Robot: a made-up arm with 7 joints. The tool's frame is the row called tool. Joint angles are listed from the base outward.
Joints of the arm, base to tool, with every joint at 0 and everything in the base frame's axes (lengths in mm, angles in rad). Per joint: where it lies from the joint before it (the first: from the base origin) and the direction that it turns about. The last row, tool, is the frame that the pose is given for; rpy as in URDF.
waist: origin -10.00 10.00 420.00 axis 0 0 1
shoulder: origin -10.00 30.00 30.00 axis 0 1 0
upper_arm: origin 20.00 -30.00 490.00 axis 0 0 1
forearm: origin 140.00 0.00 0.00 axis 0 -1 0
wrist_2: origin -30.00 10.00 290.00 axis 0 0 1
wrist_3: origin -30.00 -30.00 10.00 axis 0 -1 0
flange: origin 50.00 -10.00 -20.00 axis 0 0 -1
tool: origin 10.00 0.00 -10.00 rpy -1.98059 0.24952 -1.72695
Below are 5 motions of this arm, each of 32 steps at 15 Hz.
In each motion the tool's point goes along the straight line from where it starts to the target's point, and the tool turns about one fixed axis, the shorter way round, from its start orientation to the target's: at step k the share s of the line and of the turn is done. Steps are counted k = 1, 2, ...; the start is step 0. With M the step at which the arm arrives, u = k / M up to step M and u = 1 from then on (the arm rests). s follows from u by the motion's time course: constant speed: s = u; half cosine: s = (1 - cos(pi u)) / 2; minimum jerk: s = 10 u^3 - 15 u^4 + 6 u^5.
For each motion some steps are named. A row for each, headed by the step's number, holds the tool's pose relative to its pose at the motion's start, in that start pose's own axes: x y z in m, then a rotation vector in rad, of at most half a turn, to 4 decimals.
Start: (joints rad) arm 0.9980 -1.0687 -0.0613 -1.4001 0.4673 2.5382 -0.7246
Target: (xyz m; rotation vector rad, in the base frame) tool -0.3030 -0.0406 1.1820 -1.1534 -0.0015 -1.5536
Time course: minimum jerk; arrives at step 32
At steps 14, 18, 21, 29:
14: -0.0906 0.0777 0.0210 -0.5880 0.0045 -0.4122
18: -0.1453 0.1246 0.0337 -0.9432 0.0072 -0.6612
21: -0.1827 0.1567 0.0424 -1.1858 0.0090 -0.8313
29: -0.2343 0.2009 0.0544 -1.5203 0.0115 -1.0657

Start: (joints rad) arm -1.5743 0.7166 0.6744 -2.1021 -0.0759 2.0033 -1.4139
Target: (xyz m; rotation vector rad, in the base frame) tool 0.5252 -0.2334 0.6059 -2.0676 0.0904 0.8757
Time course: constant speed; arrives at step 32
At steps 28, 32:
28: -0.1502 -0.0450 0.3246 -1.1356 -0.6834 -0.4523
32: -0.1717 -0.0514 0.3710 -1.2978 -0.7810 -0.5169

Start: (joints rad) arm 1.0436 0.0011 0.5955 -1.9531 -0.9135 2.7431 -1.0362
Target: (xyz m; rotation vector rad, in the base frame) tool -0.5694 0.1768 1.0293 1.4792 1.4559 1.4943
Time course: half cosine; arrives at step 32
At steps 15, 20, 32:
15: -0.0536 -0.2549 0.0816 -0.9241 -0.1618 -0.0767
20: -0.0822 -0.3908 0.1251 -1.4167 -0.2481 -0.1175
32: -0.1189 -0.5653 0.1810 -2.0491 -0.3589 -0.1700

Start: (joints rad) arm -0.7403 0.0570 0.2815 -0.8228 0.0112 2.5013 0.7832
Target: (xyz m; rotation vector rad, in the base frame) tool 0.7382 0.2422 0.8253 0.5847 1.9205 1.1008
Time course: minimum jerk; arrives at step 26
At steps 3, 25, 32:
3: 0.0005 0.0054 -0.0077 -0.0202 0.0220 0.0130
25: 0.0368 0.4234 -0.5999 -1.5732 1.7143 1.0114
32: 0.0368 0.4236 -0.6002 -1.5740 1.7152 1.0119

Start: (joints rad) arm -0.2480 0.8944 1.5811 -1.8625 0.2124 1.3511 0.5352
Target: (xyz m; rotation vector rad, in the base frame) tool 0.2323 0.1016 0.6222 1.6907 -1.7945 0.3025
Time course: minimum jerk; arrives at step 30
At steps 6, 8, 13, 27, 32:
6: 0.0120 0.0160 -0.0043 -0.0106 0.0685 0.0295
8: 0.0253 0.0336 -0.0090 -0.0224 0.1442 0.0621
13: 0.0782 0.1037 -0.0278 -0.0691 0.4455 0.1918
27: 0.2058 0.2731 -0.0731 -0.1819 1.1733 0.5051
32: 0.2076 0.2754 -0.0737 -0.1834 1.1834 0.5095

